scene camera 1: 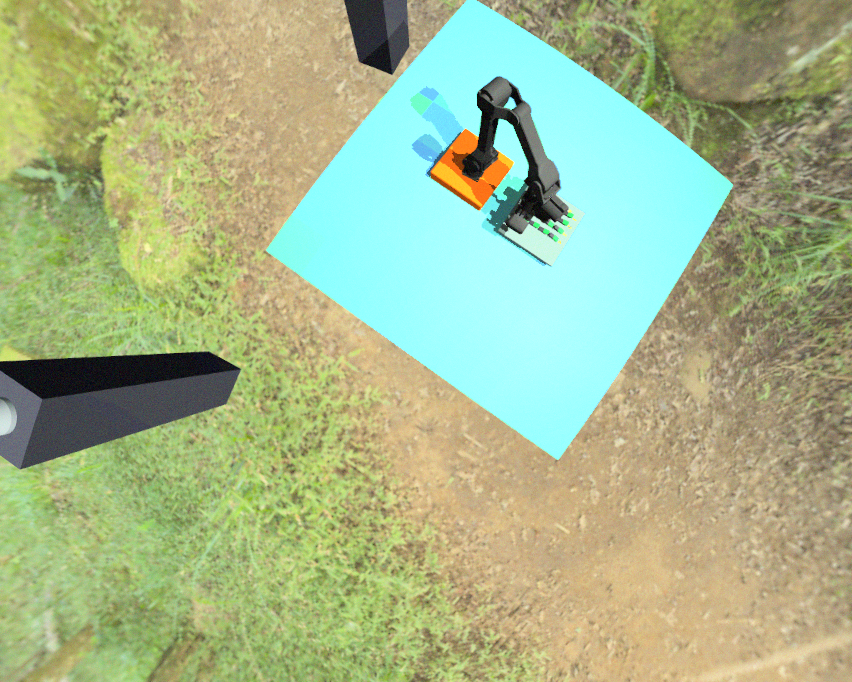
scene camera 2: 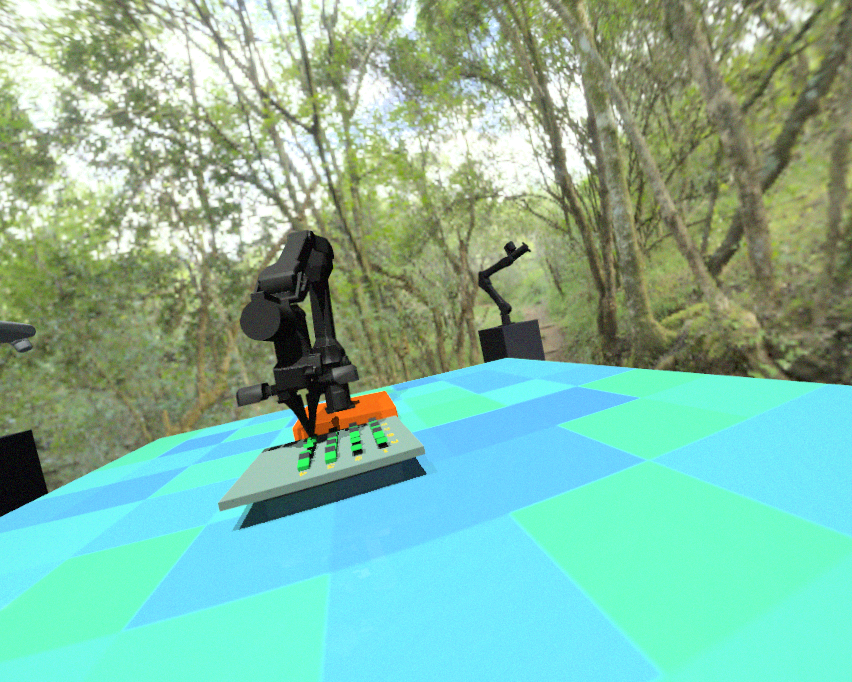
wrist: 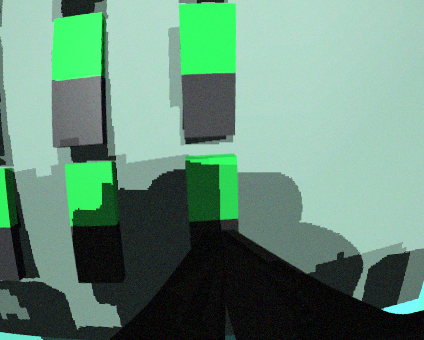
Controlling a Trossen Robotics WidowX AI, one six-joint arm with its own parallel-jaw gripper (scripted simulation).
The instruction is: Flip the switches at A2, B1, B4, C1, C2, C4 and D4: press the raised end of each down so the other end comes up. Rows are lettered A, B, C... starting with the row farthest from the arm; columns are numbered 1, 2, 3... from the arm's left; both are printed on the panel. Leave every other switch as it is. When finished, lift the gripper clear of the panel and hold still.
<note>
I see my gripper and a switch.
My gripper also shows in scene camera 1 and in the wrist view.
</note>
